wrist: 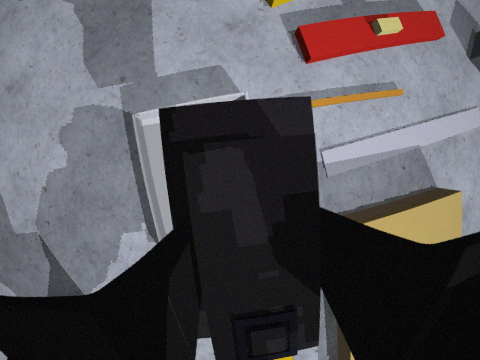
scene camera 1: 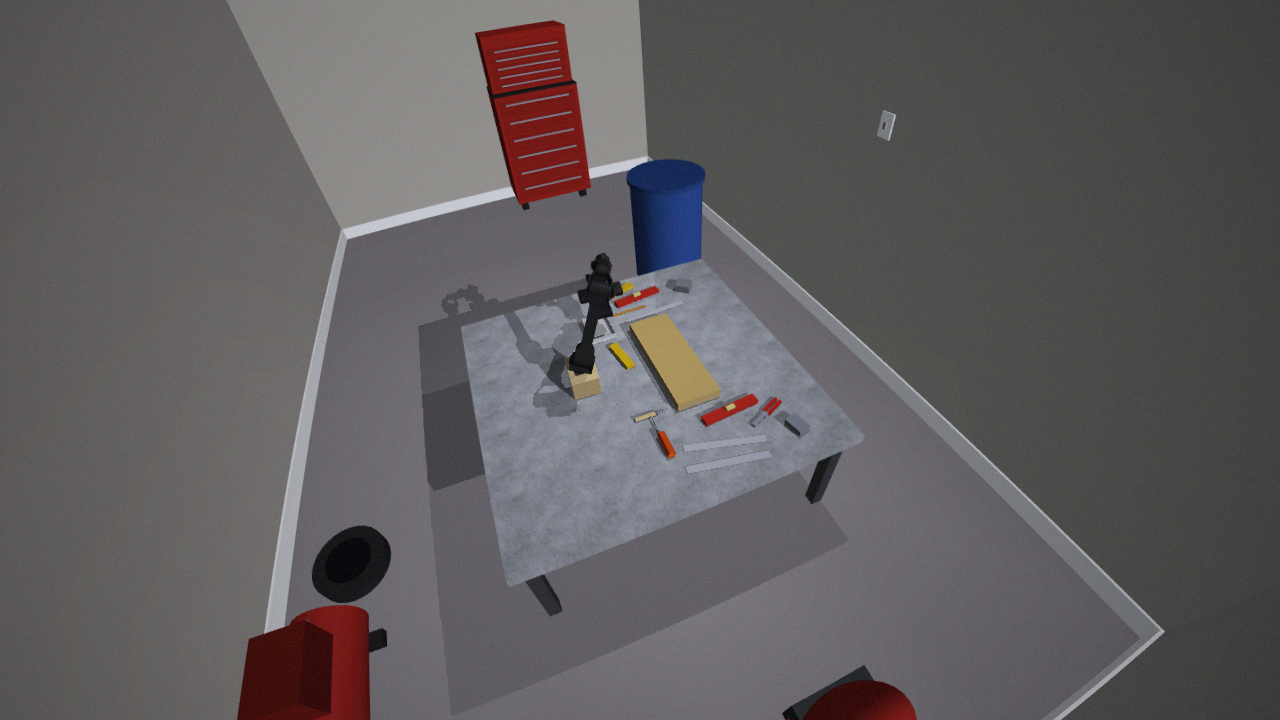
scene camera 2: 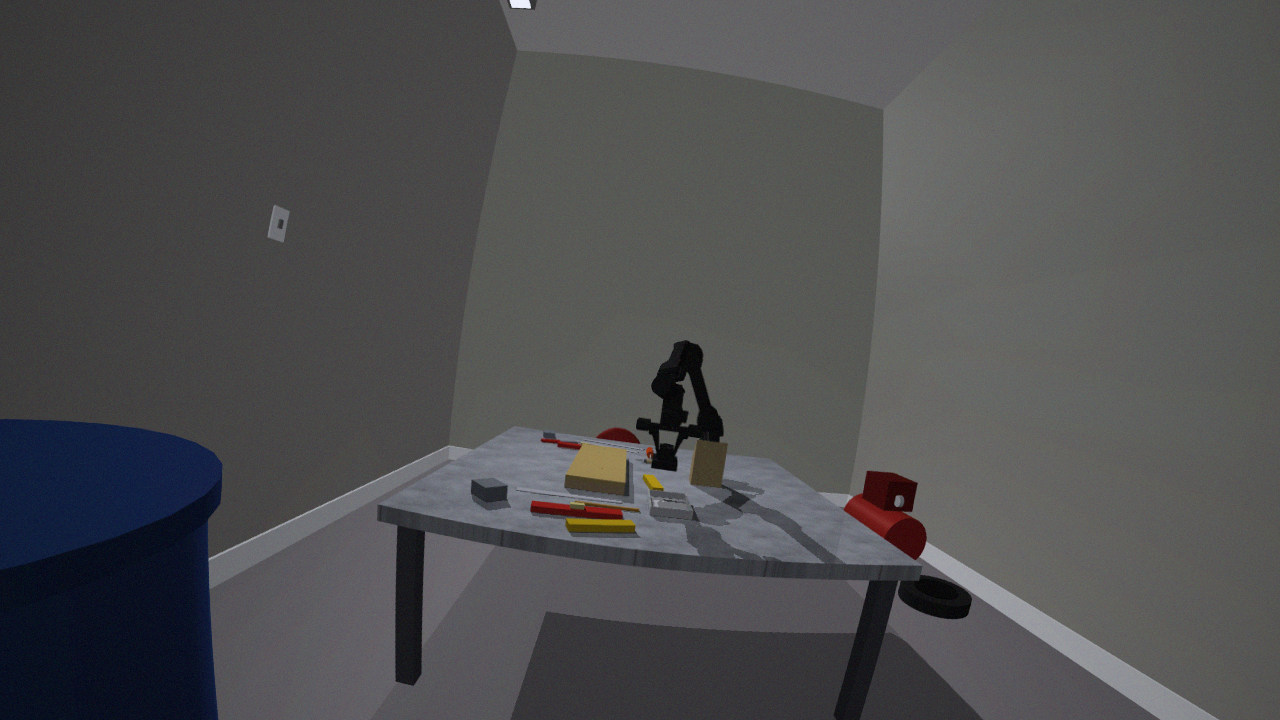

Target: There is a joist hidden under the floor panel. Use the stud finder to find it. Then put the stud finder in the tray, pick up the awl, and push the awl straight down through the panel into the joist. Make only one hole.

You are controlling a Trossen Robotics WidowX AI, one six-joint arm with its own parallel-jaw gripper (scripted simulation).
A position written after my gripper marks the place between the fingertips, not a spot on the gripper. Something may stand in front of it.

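Note:
Visible: my gripper [scene camera 2: 665, 457], also in the wrist view [wrist: 248, 215]. White tray [scene camera 2: 660, 503], likewise visible in the wrist view [wrist: 147, 127]. Red level [scene camera 2: 576, 509] and stud finder [wrist: 245, 172] visible too.

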